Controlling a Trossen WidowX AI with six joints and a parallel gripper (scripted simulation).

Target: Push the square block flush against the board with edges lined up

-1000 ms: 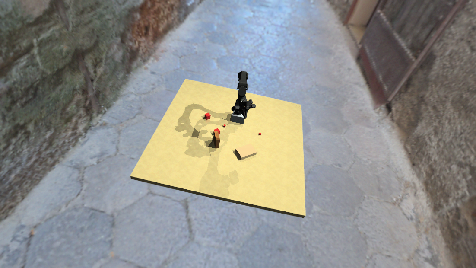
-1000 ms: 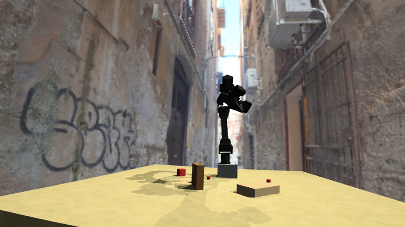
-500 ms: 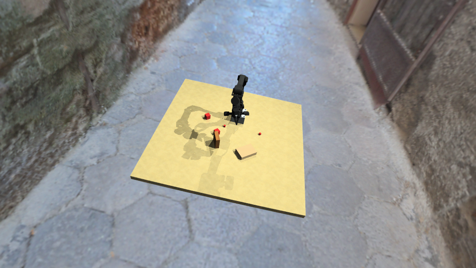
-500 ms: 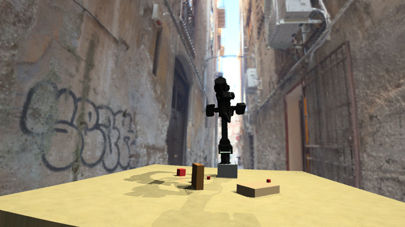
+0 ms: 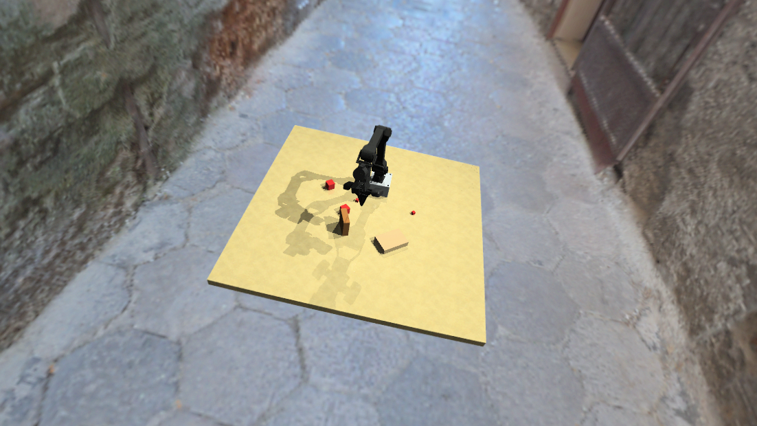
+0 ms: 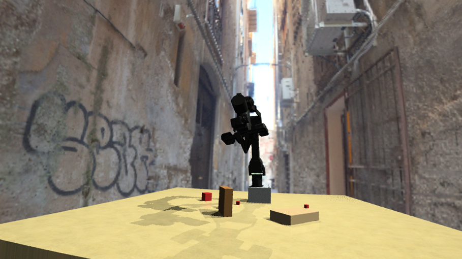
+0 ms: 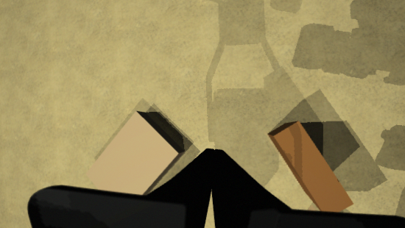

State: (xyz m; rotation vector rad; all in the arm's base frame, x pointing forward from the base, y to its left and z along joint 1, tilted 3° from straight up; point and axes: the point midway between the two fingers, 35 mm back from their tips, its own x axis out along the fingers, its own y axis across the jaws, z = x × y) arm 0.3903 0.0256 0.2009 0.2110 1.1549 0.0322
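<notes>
The square block lies 19 cm below my gripper tip, 8 cm to the right of it and 3 cm behind it. Round my gripper tip: pale tan board: 22 cm below, 18 cm to the left, 5 cm behind.
</notes>
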